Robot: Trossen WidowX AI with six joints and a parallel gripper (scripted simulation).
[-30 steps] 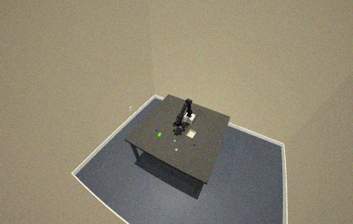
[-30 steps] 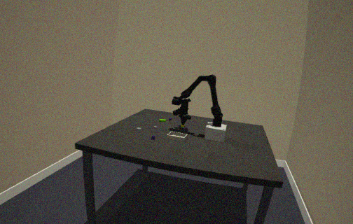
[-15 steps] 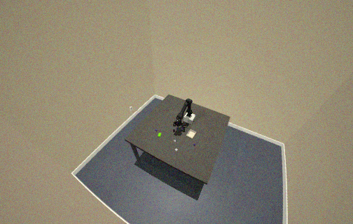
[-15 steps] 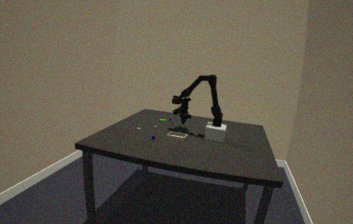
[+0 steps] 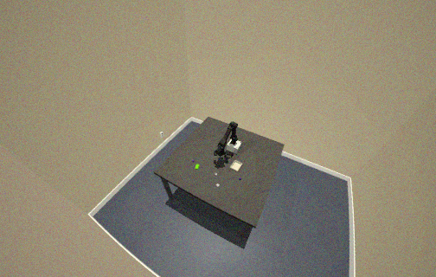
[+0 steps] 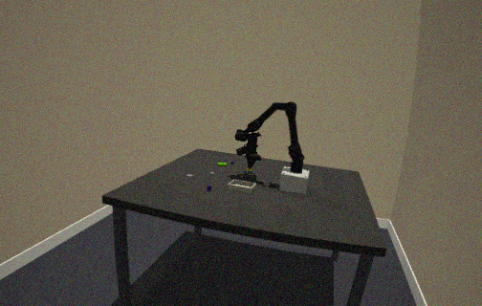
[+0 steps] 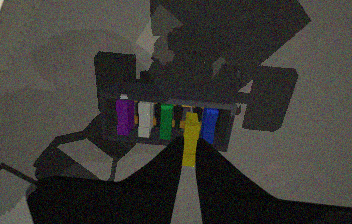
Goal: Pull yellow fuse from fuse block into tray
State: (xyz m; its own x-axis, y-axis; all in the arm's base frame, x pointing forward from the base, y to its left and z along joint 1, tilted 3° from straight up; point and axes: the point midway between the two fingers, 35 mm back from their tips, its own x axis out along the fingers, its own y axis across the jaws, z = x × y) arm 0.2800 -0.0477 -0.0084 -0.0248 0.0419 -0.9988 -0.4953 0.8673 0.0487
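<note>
Right now my gripper tip is 21 cm to the right of the pale tray and 6 cm above it.
</note>
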